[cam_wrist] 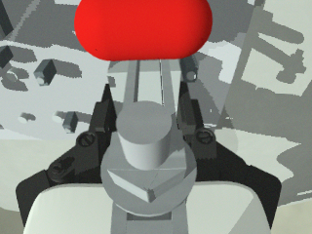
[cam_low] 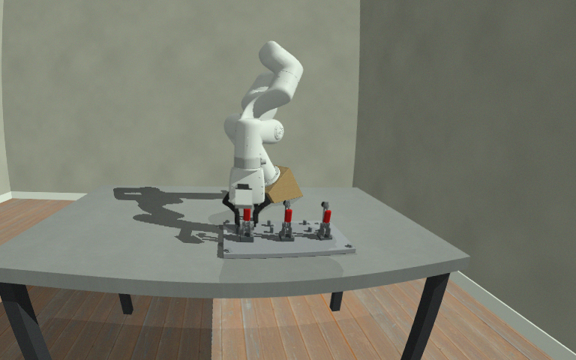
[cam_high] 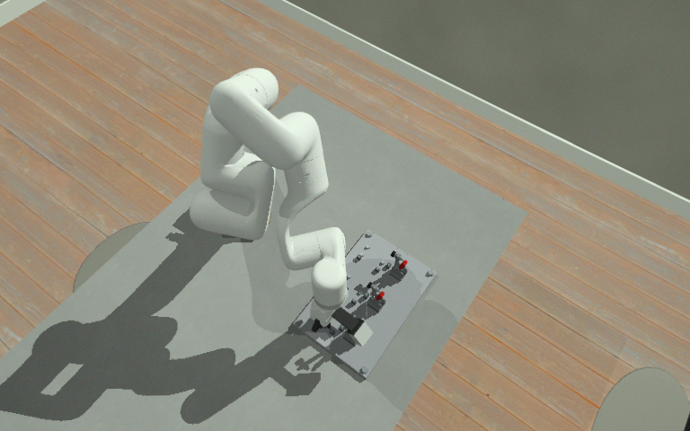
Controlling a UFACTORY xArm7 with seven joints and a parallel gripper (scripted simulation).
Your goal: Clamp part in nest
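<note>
The fixture plate lies 50 mm ahead of my hand, 100 mm to the left of it and 40 mm below it. The rest, counted from my hand: part (10 mm below).
</note>
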